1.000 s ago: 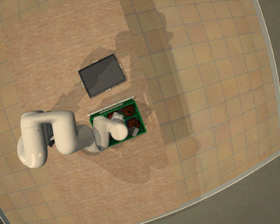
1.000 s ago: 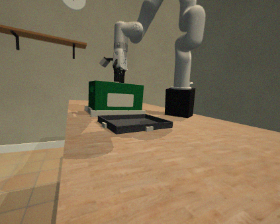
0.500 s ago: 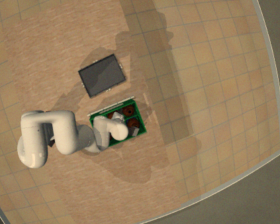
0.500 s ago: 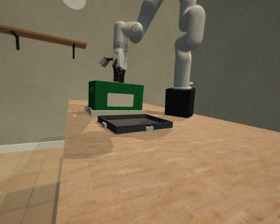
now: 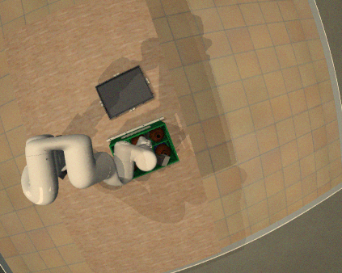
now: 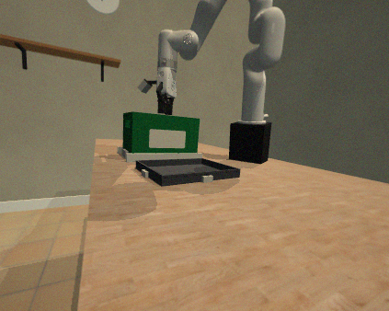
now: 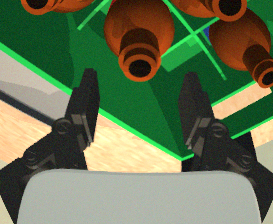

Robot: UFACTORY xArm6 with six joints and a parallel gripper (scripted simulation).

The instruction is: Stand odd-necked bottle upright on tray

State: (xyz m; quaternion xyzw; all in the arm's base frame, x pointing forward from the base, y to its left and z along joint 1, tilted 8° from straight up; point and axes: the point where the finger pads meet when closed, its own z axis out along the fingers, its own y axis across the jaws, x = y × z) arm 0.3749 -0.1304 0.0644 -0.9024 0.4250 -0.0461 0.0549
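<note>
Now: the brown bottle 11 cm below my hand. Round my hand: tray: 4 cm ahead, 25 cm to the left, 19 cm below; then green crate: 4 cm to the right, 11 cm below.
</note>
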